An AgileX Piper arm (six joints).
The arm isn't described. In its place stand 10 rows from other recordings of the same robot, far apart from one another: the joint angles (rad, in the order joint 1, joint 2, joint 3, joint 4, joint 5, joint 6), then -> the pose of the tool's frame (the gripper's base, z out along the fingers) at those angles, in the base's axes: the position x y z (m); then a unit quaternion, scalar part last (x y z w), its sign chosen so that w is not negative.
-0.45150, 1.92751, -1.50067, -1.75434, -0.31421, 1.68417 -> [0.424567, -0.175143, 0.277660, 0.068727, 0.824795, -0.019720, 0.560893]
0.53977, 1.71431, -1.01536, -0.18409, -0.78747, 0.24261 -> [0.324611, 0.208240, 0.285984, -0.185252, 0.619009, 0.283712, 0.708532]
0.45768, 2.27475, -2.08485, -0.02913, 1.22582, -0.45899 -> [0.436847, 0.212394, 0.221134, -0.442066, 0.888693, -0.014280, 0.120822]
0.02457, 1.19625, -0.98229, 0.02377, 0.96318, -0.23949 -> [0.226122, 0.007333, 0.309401, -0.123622, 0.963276, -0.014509, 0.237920]
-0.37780, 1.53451, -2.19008, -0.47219, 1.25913, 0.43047 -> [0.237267, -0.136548, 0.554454, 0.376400, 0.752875, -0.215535, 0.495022]
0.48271, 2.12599, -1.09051, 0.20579, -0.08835, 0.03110 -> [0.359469, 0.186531, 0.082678, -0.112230, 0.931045, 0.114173, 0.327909]
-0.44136, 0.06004, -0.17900, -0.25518, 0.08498, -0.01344 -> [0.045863, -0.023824, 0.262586, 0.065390, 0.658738, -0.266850, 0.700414]
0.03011, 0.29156, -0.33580, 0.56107, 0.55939, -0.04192 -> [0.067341, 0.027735, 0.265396, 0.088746, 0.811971, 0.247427, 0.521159]
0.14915, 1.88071, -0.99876, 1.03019, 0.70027, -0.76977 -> [0.330174, 0.100458, 0.145811, -0.059043, 0.941030, 0.305597, 0.132615]
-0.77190, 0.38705, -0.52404, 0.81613, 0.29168, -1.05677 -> [0.071779, -0.043264, 0.344434, 0.102530, 0.692137, -0.287231, 0.654165]
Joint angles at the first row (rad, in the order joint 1, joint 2, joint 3, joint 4, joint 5, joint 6):
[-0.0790, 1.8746, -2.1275, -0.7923, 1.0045, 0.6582]
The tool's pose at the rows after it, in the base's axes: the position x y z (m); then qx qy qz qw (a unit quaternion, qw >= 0):
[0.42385, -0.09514, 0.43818, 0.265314, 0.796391, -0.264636, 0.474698]
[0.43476, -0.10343, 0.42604, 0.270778, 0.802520, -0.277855, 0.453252]
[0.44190, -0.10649, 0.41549, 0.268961, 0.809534, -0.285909, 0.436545]
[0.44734, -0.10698, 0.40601, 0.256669, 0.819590, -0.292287, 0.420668]
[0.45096, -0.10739, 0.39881, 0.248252, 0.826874, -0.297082, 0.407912]
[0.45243, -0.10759, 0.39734, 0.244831, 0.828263, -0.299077, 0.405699]
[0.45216, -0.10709, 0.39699, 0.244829, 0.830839, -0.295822, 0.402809]
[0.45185, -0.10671, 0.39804, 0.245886, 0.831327, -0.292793, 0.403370]
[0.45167, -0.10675, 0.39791, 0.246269, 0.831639, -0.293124, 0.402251]
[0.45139, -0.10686, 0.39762, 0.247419, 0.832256, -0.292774, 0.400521]
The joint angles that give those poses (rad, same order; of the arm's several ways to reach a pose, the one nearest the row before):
[-0.0918, 1.9495, -2.2022, -0.7881, 1.0474, 0.6352]
[-0.1056, 2.0093, -2.2575, -0.7881, 1.0843, 0.6137]
[-0.1094, 2.0436, -2.2778, -0.7881, 1.1041, 0.5975]
[-0.1094, 2.0649, -2.2813, -0.7819, 1.1129, 0.5660]
[-0.1094, 2.0801, -2.2828, -0.7780, 1.1214, 0.5440]
[-0.1094, 2.0869, -2.2887, -0.7780, 1.1228, 0.5352]
[-0.1094, 2.0869, -2.2906, -0.7673, 1.1286, 0.5291]
[-0.1094, 2.0869, -2.2961, -0.7601, 1.1315, 0.5269]
[-0.1094, 2.0869, -2.2961, -0.7601, 1.1340, 0.5264]
[-0.1097, 2.0869, -2.2961, -0.7584, 1.1379, 0.5264]

